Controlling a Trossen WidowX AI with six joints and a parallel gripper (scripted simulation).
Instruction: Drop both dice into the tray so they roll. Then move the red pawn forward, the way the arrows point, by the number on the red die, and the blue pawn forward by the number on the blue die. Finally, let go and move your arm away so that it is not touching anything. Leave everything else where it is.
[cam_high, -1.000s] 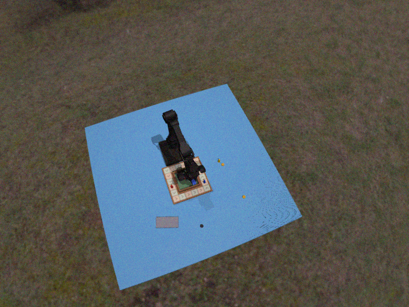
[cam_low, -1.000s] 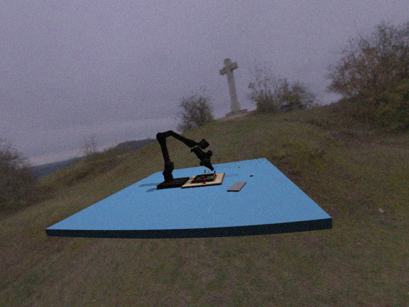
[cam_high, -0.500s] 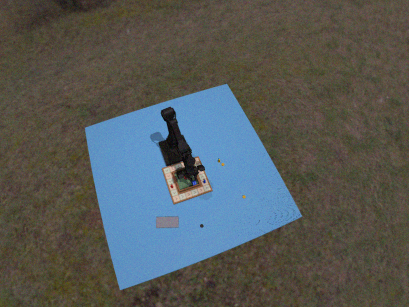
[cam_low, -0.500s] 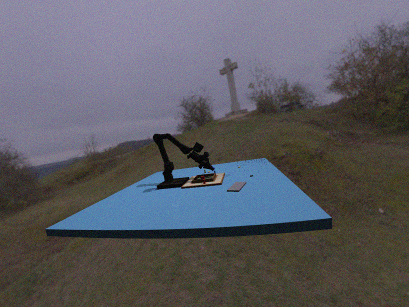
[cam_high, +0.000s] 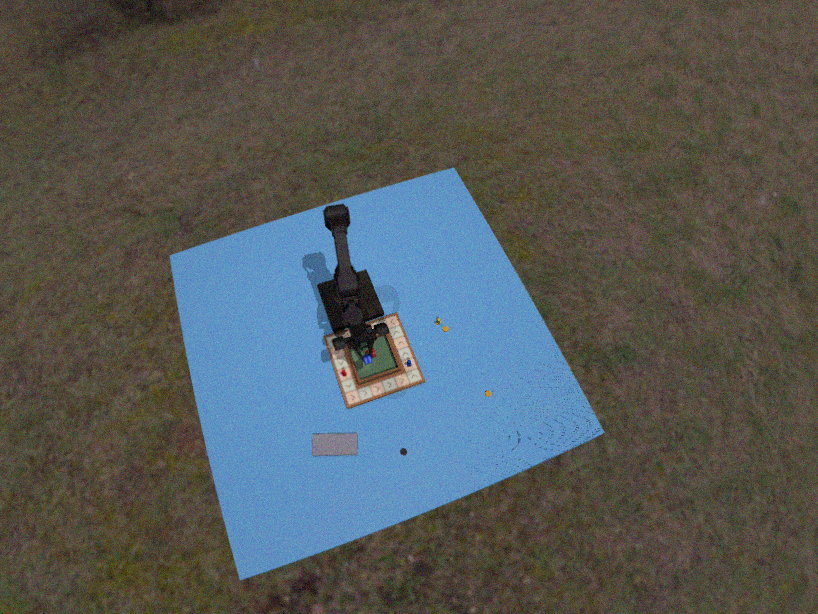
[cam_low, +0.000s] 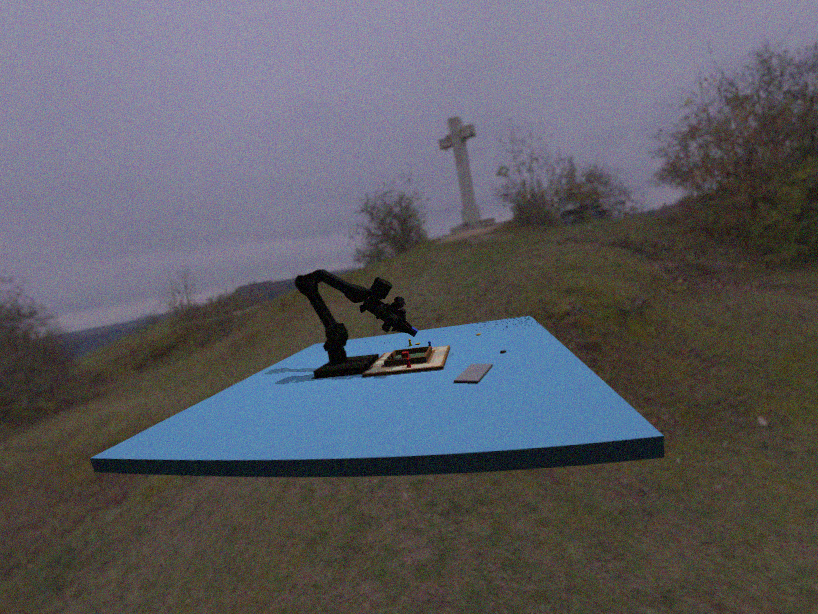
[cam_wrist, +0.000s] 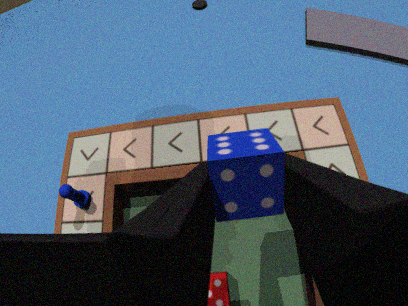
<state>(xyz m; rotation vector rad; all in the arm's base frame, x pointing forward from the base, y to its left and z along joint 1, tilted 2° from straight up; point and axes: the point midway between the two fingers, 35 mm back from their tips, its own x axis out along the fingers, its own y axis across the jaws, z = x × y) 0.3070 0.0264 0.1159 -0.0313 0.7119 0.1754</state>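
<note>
The red pawn is 90 mm to the right of my gripper tip and 90 mm below it. From my gripper tip the other things lie so: grey flat plate 240 mm ahead, 160 mm to the right, 110 mm below; then blue pawn 140 mm to the left, 90 mm below; then green tray 40 mm behind, 20 mm to the left, 110 mm below.
</note>
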